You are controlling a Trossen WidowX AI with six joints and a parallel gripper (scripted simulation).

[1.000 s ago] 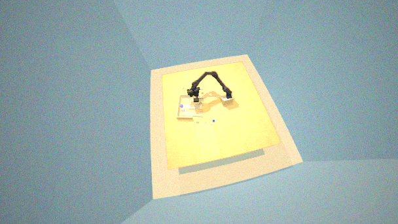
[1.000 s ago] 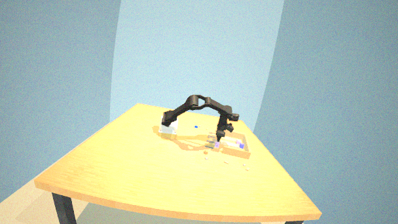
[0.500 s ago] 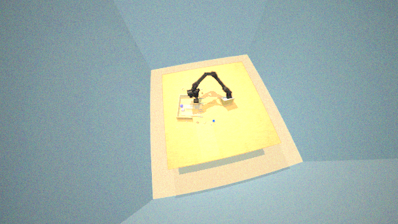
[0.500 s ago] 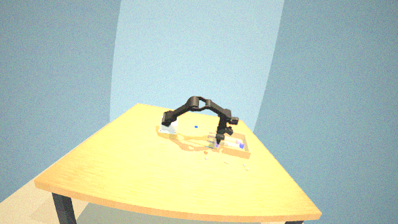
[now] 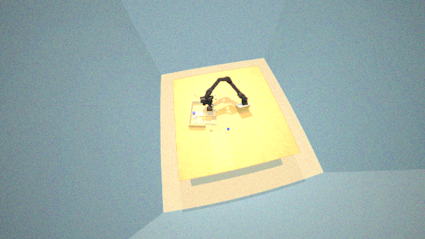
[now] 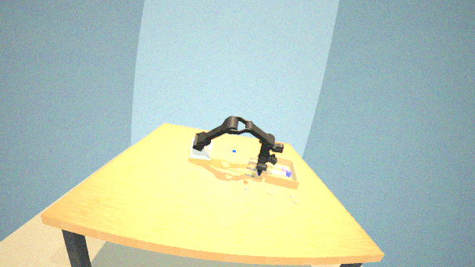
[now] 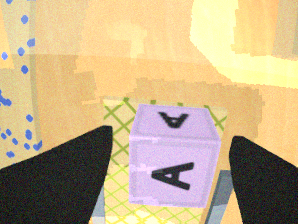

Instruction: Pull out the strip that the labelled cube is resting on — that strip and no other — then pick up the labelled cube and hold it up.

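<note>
Now: gripper tip 110 mm past the green cross-hatched strip, 20 mm to the right of it and 10 mm above it. From my gripper tip the other things lie so: blue dot 180 mm behind, 300 mm to the left, 10 mm below.
</note>
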